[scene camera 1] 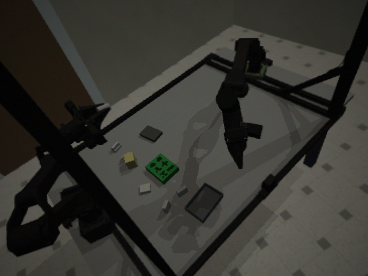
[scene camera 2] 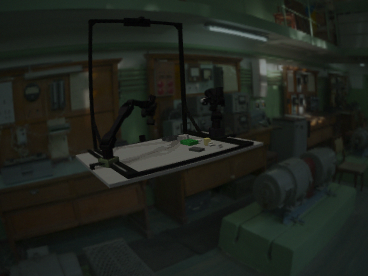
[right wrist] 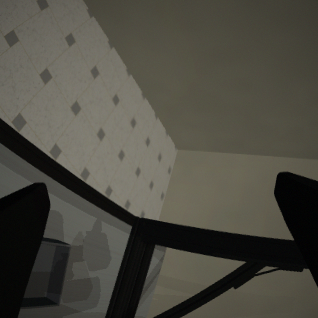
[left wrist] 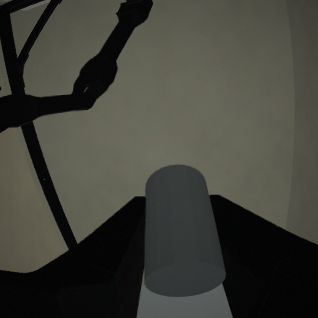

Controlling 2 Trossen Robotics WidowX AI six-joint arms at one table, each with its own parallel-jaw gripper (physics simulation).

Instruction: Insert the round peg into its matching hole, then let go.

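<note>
The round peg, a plain grey cylinder, is between the fingers of my left gripper, which is shut on it. In scene camera 1 they are high up at the left, away from the green board. The board lies flat on the table with several dark cut-outs in its top; which one is round is too small to tell. My right gripper is open and empty, above the table on the right in scene camera 1.
A yellow block, a dark flat plate and pale pieces lie around the board. A dark tray lies near the table's edge. Black frame bars edge the table.
</note>
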